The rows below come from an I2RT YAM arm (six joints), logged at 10 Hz.
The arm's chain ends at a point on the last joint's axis. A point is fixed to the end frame.
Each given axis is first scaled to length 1.
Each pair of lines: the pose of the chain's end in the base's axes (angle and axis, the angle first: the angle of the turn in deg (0 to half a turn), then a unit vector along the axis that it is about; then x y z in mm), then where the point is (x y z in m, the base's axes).
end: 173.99 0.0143 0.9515 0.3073 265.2 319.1 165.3
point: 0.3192 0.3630 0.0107
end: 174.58 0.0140 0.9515 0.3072 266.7 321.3 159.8
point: 0.3190 0.3654 0.0047
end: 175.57 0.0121 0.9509 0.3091 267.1 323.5 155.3
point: 0.3167 0.3687 -0.0004
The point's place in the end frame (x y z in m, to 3 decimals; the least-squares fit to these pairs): -0.037 -0.055 0.156
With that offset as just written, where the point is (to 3 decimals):
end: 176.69 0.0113 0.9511 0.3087 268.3 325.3 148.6
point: 0.315 0.371 -0.008
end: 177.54 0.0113 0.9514 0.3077 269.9 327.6 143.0
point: 0.314 0.373 -0.014
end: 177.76 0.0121 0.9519 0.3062 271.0 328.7 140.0
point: 0.314 0.374 -0.018
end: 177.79 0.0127 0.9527 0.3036 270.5 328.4 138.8
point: 0.314 0.372 -0.019
